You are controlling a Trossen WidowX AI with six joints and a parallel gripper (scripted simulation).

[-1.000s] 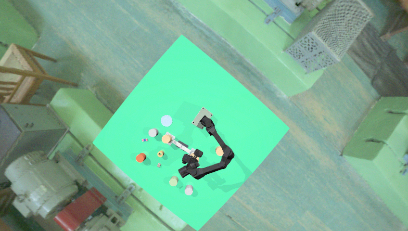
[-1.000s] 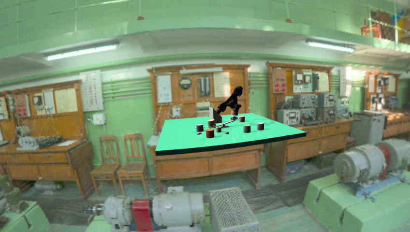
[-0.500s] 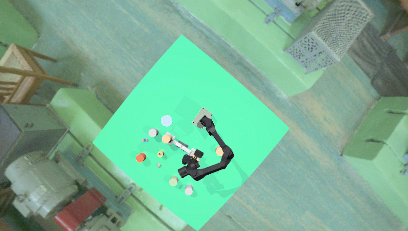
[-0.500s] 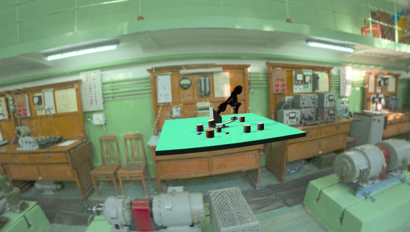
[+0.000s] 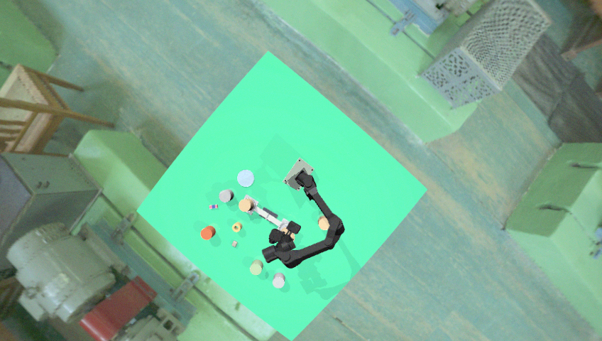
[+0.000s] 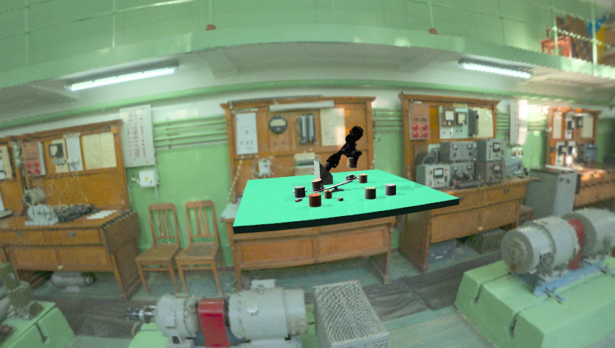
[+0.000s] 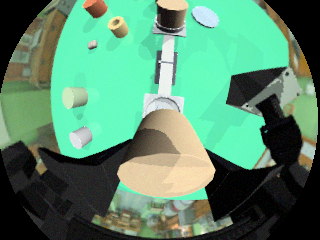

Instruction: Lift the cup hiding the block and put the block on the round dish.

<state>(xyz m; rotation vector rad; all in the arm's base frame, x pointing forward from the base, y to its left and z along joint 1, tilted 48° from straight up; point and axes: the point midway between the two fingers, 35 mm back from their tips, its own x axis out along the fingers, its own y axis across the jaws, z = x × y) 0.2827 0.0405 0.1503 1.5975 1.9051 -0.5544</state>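
Now: gripper tip 80 mm above the grey block and 10 mm to the left of it. Round my gripper tip: pale green cylinder: 330 mm ahead, 140 mm below, 20 mm to the left; then pale blue round dish: 380 mm to the right, 170 mm below, 60 mm behind; then yellow ring: 230 mm to the right, 200 mm ahead, 150 mm below.
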